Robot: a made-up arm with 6 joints. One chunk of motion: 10 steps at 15 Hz.
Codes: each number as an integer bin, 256 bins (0 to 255) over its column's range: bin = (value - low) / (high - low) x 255, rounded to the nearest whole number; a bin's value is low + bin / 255 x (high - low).
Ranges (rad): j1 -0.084..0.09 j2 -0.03..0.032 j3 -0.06..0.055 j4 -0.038..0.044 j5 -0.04..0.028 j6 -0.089..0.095
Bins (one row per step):
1: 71 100 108 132 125 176
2: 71 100 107 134 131 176
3: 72 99 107 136 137 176
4: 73 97 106 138 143 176
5: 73 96 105 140 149 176
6: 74 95 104 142 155 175
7: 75 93 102 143 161 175
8: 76 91 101 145 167 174
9: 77 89 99 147 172 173
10: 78 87 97 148 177 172
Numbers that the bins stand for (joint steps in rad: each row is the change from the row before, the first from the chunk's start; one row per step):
1: -0.03555 -0.00569 -0.01129 0.00445 -0.00667 0.03800
2: -0.03555 -0.00569 -0.01175 0.00509 -0.00507 0.03800
3: -0.03487 -0.00593 -0.01175 0.00573 -0.00347 0.03800
4: -0.03419 -0.00642 -0.01220 0.00638 -0.00187 0.03800
5: -0.03419 -0.00666 -0.01265 0.00702 -0.00027 0.03800
6: -0.03351 -0.00690 -0.01310 0.00766 0.00133 0.03727
7: -0.03282 -0.00739 -0.01400 0.00798 0.00293 0.03727
8: -0.03214 -0.00787 -0.01445 0.00863 0.00453 0.03655
9: -0.03146 -0.00836 -0.01535 0.00927 0.00587 0.03583
10: -0.03078 -0.00885 -0.01625 0.00959 0.00720 0.03511

